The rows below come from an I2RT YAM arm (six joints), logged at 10 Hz.
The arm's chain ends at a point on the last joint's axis. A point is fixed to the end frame.
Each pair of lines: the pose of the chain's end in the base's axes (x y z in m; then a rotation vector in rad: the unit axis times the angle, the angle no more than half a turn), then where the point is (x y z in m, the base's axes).
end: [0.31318, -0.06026, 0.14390, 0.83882, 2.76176, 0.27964]
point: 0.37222 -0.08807 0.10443
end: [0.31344, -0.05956, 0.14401, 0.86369, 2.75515, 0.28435]
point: 0.37195 -0.08813 0.10429
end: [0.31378, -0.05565, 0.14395, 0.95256, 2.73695, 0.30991]
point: 0.37015 -0.08637 0.10276
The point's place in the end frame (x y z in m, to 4 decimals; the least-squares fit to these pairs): -0.0565 -0.0019 0.0512
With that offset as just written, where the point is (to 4 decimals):
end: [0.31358, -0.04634, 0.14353, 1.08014, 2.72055, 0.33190]
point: 0.3661 -0.0799 0.0996
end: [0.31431, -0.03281, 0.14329, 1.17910, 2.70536, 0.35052]
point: 0.3636 -0.0682 0.0971
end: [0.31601, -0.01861, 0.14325, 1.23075, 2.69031, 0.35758]
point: 0.3637 -0.0551 0.0963
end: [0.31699, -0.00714, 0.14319, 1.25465, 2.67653, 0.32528]
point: 0.3637 -0.0456 0.0967
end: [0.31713, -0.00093, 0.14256, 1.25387, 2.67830, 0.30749]
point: 0.3636 -0.0399 0.0963
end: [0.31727, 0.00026, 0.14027, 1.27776, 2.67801, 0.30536]
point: 0.3628 -0.0391 0.0934
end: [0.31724, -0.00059, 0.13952, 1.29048, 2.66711, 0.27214]
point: 0.3620 -0.0416 0.0934
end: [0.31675, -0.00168, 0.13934, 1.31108, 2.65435, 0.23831]
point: 0.3605 -0.0444 0.0938
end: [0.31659, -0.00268, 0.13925, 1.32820, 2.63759, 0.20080]
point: 0.3594 -0.0473 0.0947
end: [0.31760, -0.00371, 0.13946, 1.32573, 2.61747, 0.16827]
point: 0.3605 -0.0499 0.0965
